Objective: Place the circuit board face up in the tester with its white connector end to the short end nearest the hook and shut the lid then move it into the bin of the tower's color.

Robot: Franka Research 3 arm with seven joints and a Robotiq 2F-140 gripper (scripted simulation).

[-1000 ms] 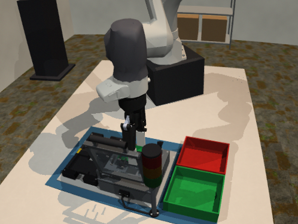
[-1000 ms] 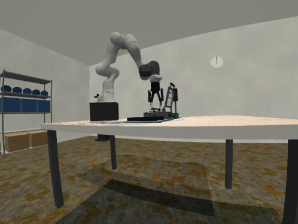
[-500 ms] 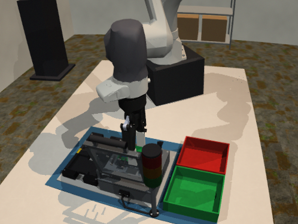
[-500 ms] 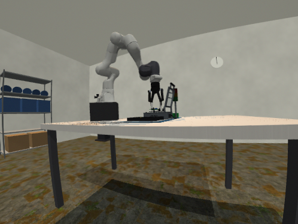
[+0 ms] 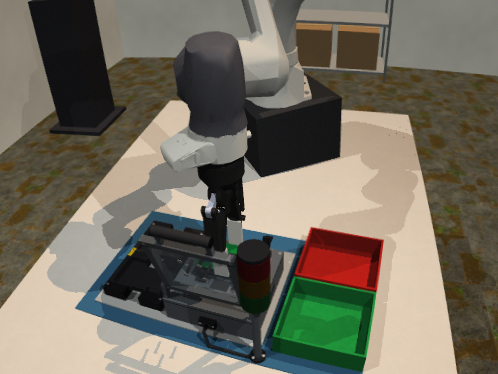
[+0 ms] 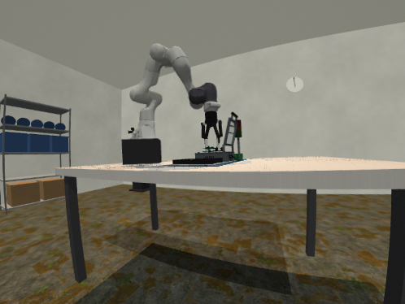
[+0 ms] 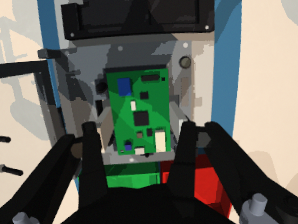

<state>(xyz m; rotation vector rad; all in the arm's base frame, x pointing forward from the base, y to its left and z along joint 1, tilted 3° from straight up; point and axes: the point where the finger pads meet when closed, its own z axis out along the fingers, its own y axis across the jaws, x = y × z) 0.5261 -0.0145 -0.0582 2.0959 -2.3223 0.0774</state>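
My gripper is now 2 cm above the green circuit board. Also, from my hand: green bin: 7 cm ahead, 19 cm to the left, 9 cm below; tester plate: 1 cm ahead, 4 cm below; clear lid: 13 cm ahead, 2 cm to the right, 8 cm above.
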